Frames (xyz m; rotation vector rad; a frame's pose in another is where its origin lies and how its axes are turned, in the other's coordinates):
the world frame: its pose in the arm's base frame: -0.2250 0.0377 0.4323 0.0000 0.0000 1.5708
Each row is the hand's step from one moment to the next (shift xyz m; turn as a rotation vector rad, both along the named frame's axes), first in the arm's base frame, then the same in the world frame.
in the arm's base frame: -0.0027 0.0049 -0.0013 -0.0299 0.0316 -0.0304
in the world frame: 0.0049 0.0027 -0.0013 0.0316 0.0299 -0.0304
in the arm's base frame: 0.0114 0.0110 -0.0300 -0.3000 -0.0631 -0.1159
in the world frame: 0.0110 -0.0114 -0.0300 -0.0631 0.3000 -0.1159
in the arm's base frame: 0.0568 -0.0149 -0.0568 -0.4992 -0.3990 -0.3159
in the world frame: -0.0149 -0.0568 -0.0568 -0.3990 0.4992 -0.3159
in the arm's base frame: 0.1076 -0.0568 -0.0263 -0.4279 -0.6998 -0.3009
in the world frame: -0.0568 -0.1076 -0.0263 -0.6998 0.4279 -0.3009
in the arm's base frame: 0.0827 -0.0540 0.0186 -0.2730 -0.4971 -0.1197
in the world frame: -0.0540 -0.0827 0.0186 -0.4971 0.2730 -0.1197
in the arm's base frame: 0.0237 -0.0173 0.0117 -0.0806 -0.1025 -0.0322
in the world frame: -0.0173 -0.0237 0.0117 -0.1025 0.0806 -0.0322
